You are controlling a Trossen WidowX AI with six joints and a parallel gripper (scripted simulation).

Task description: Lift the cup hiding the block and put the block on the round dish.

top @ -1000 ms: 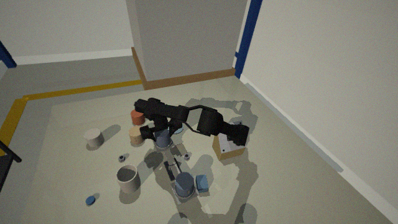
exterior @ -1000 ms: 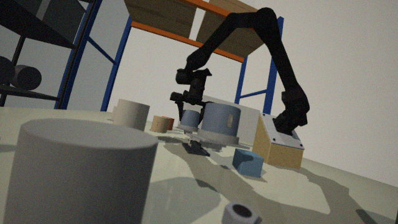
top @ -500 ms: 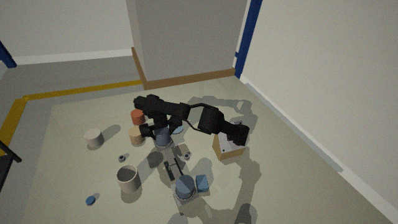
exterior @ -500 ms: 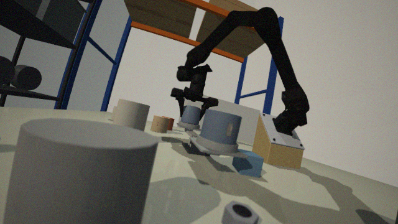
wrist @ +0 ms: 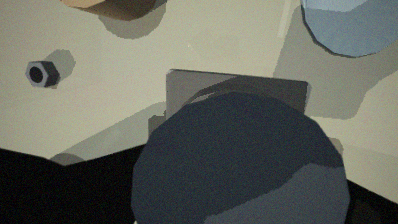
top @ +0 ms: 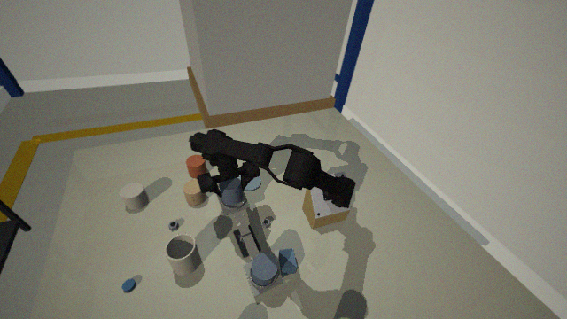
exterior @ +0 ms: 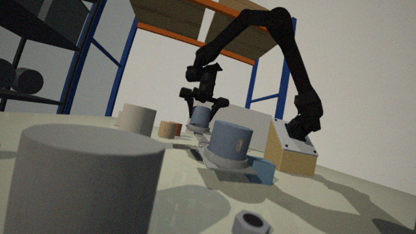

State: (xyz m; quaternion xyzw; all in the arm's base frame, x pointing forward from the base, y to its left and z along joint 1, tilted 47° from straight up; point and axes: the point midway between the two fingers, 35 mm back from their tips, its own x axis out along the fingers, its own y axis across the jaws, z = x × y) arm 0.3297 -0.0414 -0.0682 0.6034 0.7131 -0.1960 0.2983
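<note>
The grey block is 10 mm to the left of my gripper tip and 20 mm below it. The rest, counted from my gripper tip: round pale-blue dish 80 mm behind, 130 mm to the right, 100 mm below; then tan cylinder 130 mm ahead, 70 mm to the right, 60 mm below; then balance 30 mm behind, 130 mm to the left, 60 mm below.
</note>
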